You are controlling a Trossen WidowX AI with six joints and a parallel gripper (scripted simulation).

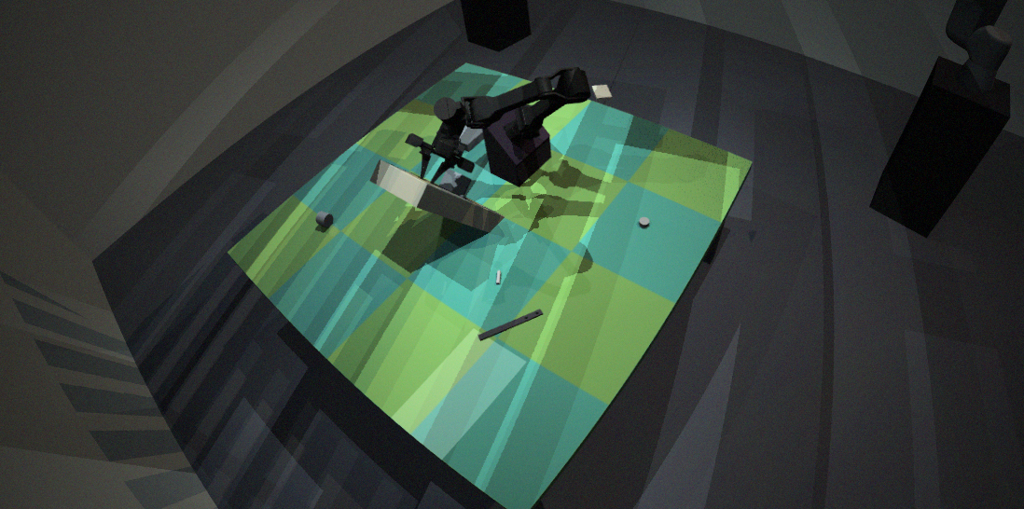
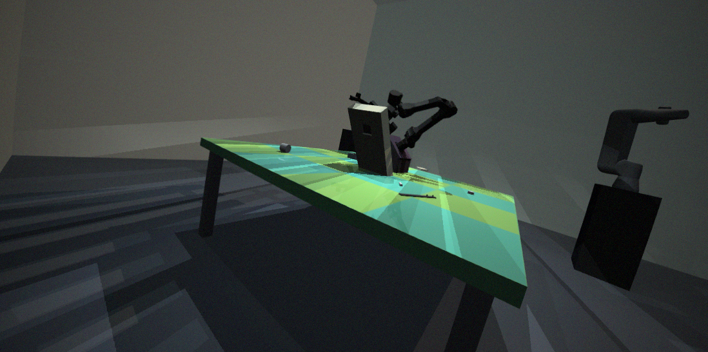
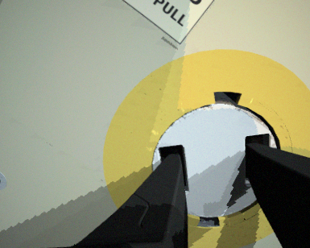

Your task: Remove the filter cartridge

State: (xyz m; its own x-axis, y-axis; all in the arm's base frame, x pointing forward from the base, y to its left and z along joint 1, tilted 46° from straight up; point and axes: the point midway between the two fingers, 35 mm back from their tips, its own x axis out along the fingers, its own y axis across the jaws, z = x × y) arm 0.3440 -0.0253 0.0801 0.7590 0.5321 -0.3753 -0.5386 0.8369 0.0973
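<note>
My gripper tip is 10 mm short of the round grey filter cartridge and 10 mm above it. Round my gripper tip: small pale peg 230 mm below, 210 mm to the left, 10 mm behind; then square grey tray 380 mm behind, 330 mm to the right, 220 mm below; then service panel 80 mm below, 40 mm behind.
</note>
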